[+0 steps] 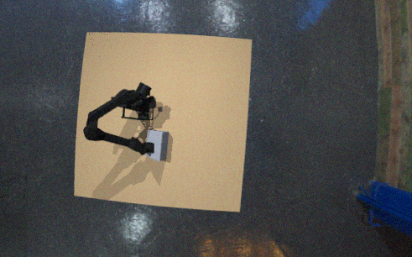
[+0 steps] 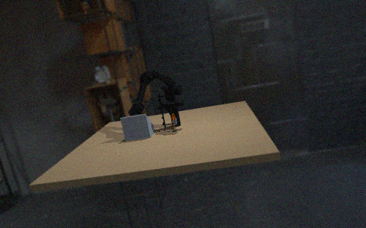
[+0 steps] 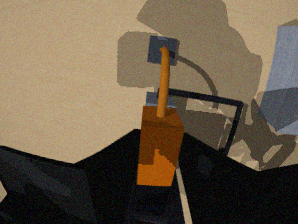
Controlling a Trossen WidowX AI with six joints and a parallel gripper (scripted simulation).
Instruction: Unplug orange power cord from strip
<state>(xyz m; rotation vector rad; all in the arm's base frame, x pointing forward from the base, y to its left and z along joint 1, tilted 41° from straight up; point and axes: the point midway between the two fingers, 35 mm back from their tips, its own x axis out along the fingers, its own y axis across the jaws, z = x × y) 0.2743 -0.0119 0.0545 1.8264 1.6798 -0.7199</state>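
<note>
The orange plug is 30 mm to the left of my gripper tip.
</note>
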